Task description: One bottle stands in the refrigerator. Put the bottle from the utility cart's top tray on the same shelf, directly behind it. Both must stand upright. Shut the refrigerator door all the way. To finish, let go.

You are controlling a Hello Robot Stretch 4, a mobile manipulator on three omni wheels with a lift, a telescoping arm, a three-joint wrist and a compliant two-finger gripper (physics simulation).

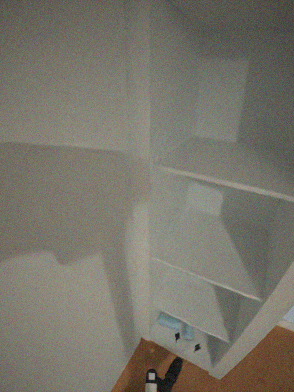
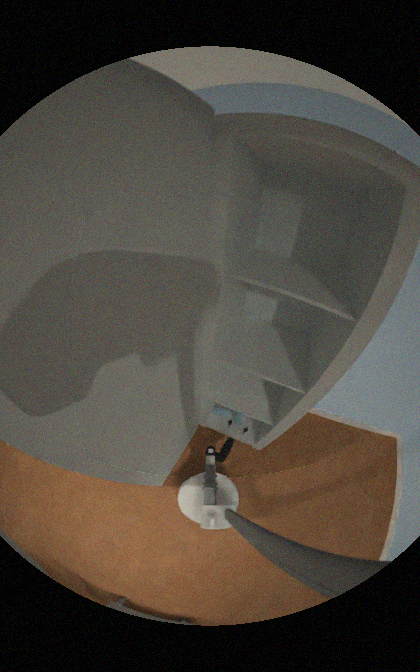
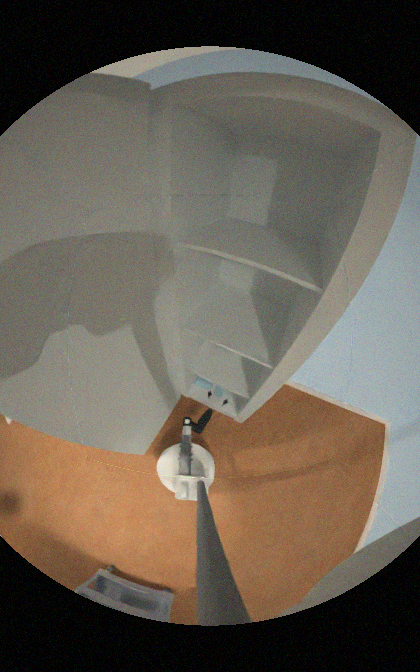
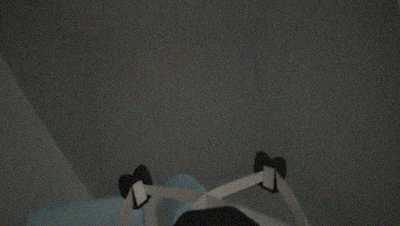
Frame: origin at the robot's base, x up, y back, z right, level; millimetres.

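Seen in the pictures: gripper, fingertip midpoint: (image 1: pixel 188 338) (image 2: pixel 238 423) (image 4: pixel 202 172).
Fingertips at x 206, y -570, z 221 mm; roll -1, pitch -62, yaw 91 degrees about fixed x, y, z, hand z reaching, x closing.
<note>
Offsets run from my fingertips to a thing's middle.
The refrigerator (image 1: pixel 241 330) (image 2: pixel 406 225) (image 3: pixel 372 215) stands with its door (image 1: pixel 60 75) (image 2: pixel 100 175) (image 3: pixel 75 150) wide open at the left. My gripper (image 1: pixel 187 342) (image 2: pixel 237 426) (image 3: pixel 217 398) (image 4: pixel 202 172) is open, its fingers well apart, low in the refrigerator's bottom compartment. A light blue bottle {dz +23, dx -72, dy -99 mm} (image 1: pixel 188 332) (image 2: pixel 239 417) (image 3: pixel 218 390) (image 4: pixel 185 187) shows just beyond and between the spread fingertips, with no finger seen gripping it. Another light blue thing {dz -114, dx -72, dy -130 mm} (image 1: pixel 169 321) (image 2: pixel 222 411) (image 3: pixel 203 383) (image 4: pixel 90 211), apparently the other bottle, shows left of it. Whether either is upright, I cannot tell.
Shelves (image 1: pixel 225 182) (image 2: pixel 295 299) (image 3: pixel 250 261) stand above the bottom compartment. My white base (image 2: pixel 187 500) (image 3: pixel 167 467) is on the wooden floor in front of the refrigerator. The grey utility cart (image 3: pixel 162 600) stands behind me. A blue wall (image 2: pixel 390 360) (image 3: pixel 380 300) is at the right.
</note>
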